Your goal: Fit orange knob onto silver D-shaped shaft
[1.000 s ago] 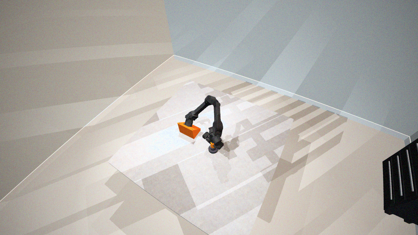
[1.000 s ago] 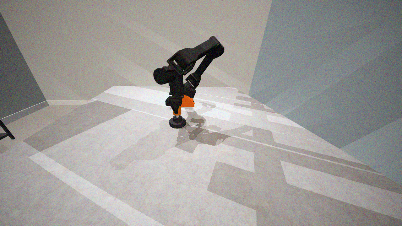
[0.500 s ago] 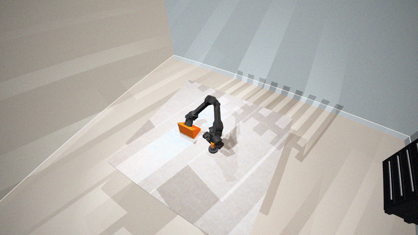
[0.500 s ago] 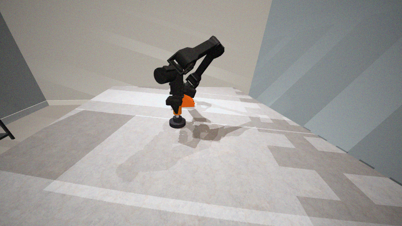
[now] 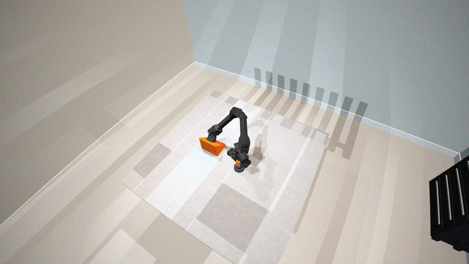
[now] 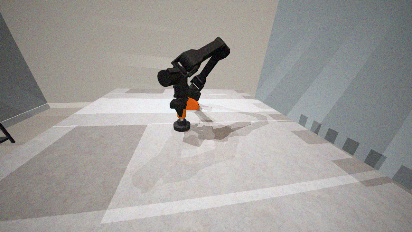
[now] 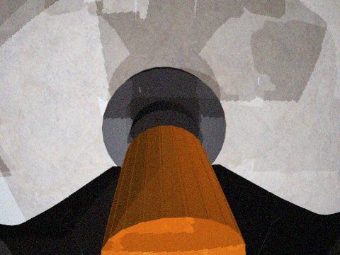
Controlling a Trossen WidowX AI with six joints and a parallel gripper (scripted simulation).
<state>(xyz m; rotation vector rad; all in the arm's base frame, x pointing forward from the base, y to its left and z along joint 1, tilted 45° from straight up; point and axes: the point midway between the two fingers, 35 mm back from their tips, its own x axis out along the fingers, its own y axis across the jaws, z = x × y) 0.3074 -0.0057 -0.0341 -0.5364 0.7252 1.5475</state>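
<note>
The orange knob lies 30 mm above my gripper tip. Also, from my gripper tip: round dark pedestal: 40 mm below.
</note>
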